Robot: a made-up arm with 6 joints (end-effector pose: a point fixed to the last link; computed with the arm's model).
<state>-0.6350 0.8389 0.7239 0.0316 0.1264 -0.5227</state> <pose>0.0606 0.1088 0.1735 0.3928 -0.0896 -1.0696</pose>
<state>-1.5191 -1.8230 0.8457 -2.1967 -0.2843 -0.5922</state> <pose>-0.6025 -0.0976 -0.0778 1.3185 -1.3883 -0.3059</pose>
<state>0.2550 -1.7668 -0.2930 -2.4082 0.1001 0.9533</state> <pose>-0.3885 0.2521 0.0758 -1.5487 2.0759 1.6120</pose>
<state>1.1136 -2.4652 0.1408 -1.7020 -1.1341 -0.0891</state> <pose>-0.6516 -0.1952 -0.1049 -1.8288 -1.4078 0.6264</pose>
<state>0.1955 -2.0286 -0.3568 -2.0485 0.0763 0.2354</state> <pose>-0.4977 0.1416 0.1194 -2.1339 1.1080 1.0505</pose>
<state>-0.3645 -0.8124 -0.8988 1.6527 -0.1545 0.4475</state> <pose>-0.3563 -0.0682 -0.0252 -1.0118 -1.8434 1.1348</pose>
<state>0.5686 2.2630 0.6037 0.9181 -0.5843 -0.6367</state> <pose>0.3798 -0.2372 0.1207 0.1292 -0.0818 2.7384</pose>
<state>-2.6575 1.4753 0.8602 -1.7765 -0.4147 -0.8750</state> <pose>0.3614 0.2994 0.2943 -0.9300 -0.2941 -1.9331</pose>
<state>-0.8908 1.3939 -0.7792 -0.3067 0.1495 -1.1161</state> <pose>0.4372 0.0822 0.2797 -0.3317 -0.4126 -2.7943</pose>
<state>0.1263 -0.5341 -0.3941 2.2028 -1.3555 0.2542</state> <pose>-0.3057 0.4610 -0.0840 0.0758 -1.4605 -1.2674</pose>
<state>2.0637 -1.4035 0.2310 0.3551 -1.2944 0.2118</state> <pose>-0.6527 -0.1574 0.1375 0.9915 -0.6262 -0.2300</pose>
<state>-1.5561 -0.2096 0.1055 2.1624 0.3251 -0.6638</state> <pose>-0.1941 -0.2977 -0.1206 -0.5112 -1.0443 1.0469</pose>
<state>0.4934 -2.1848 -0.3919 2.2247 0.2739 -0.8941</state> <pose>-0.2003 -0.1026 -0.1490 2.1945 -0.8683 1.8532</pose>
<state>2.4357 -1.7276 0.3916 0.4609 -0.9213 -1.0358</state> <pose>-0.5346 -0.0198 -0.0992 2.5308 -0.0735 0.1240</pose>
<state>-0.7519 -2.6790 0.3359 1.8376 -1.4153 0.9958</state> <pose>-0.3636 -0.5426 0.5094 -0.5885 -0.4330 1.3771</pose>
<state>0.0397 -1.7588 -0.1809 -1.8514 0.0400 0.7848</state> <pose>-0.4433 0.2390 0.1518 -1.7183 1.6326 1.8665</pose>
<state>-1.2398 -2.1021 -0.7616 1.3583 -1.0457 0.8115</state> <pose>-0.4076 -0.3974 0.3997 -0.8862 -1.4547 1.8067</pose>
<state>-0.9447 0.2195 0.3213 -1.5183 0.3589 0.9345</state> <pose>0.2753 0.0455 0.0576 0.0060 1.3627 0.4078</pose>
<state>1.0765 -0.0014 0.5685 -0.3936 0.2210 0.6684</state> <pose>0.0099 -0.0804 0.3263 1.2982 -0.1654 0.8850</pose>
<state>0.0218 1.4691 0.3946 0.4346 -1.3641 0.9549</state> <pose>0.5099 0.0296 0.2743 -0.6681 1.4097 -1.3789</pose>
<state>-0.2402 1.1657 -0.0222 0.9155 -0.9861 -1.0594</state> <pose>0.4199 0.2628 0.0822 -0.4109 -1.2687 -2.6652</pose>
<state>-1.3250 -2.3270 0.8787 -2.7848 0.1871 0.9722</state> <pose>-0.5974 -0.2958 0.2246 -0.1421 -1.4044 0.4609</pose>
